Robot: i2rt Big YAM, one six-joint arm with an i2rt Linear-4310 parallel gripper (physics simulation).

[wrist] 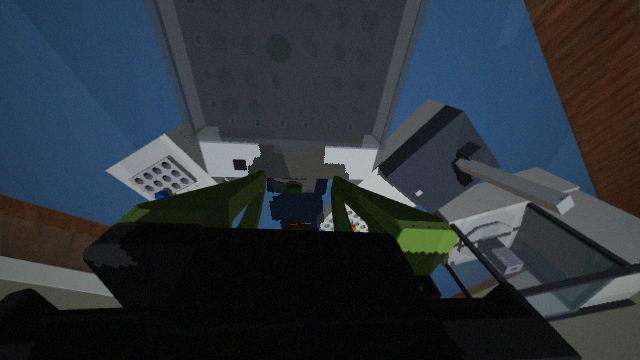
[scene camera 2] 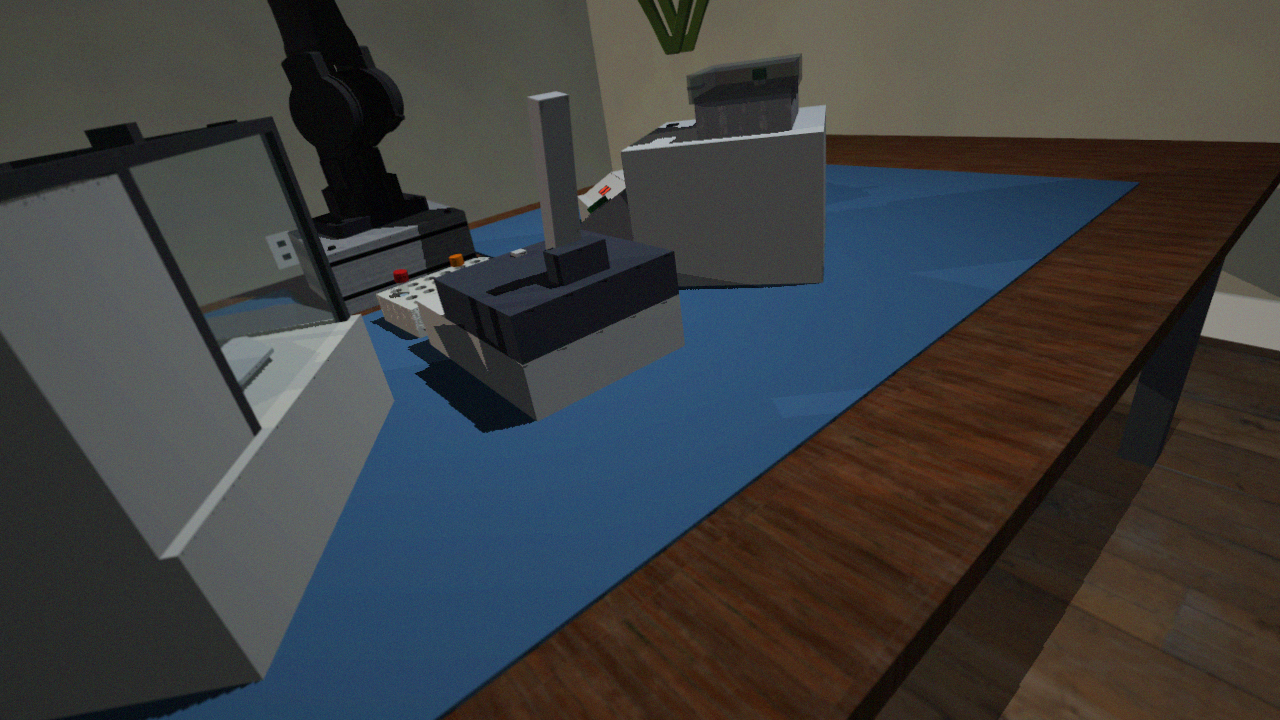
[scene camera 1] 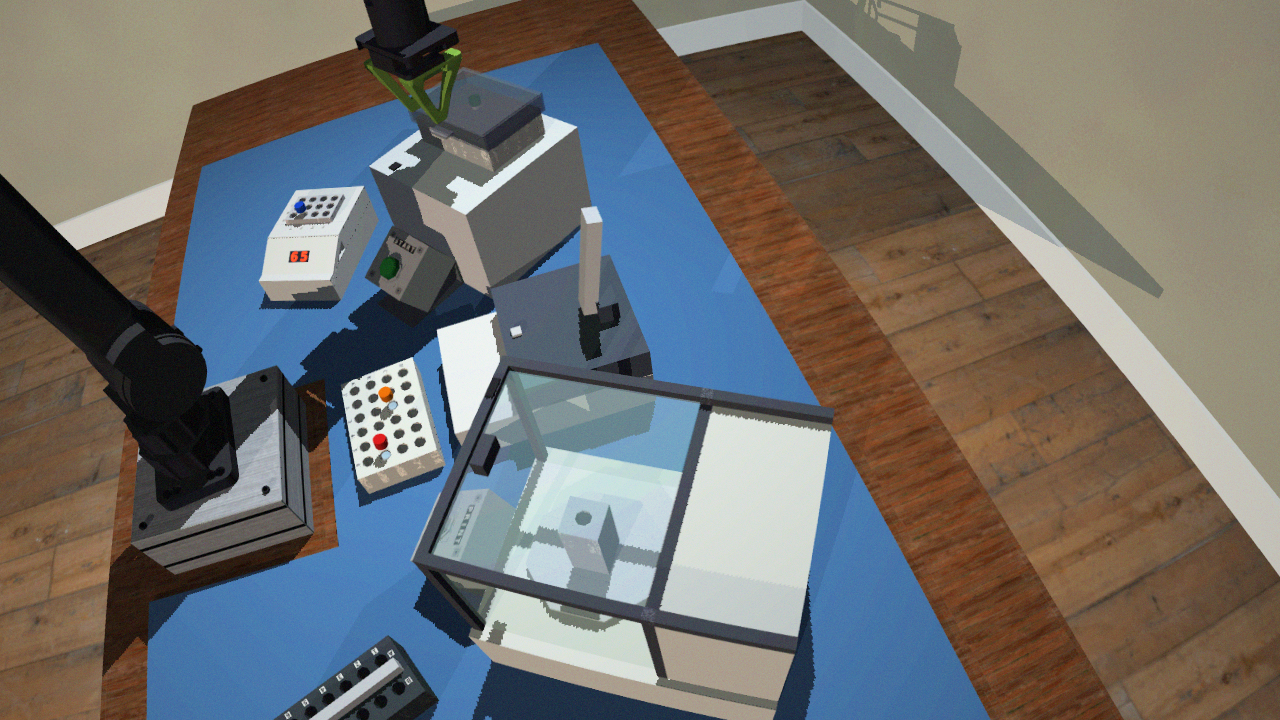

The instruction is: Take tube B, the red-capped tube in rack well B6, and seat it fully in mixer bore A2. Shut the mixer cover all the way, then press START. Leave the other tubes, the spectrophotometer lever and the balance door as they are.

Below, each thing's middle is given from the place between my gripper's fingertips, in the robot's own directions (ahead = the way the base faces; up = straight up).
Now: the mixer cover (scene camera 2: 776, 75) 6 cm ahead of my hand, 3 cm to the left of it and 3 cm below it. The rest, counted from my hand: glass-walled enclosure (scene camera 2: 194, 404): 1 cm ahead, 51 cm to the right, 10 cm below.
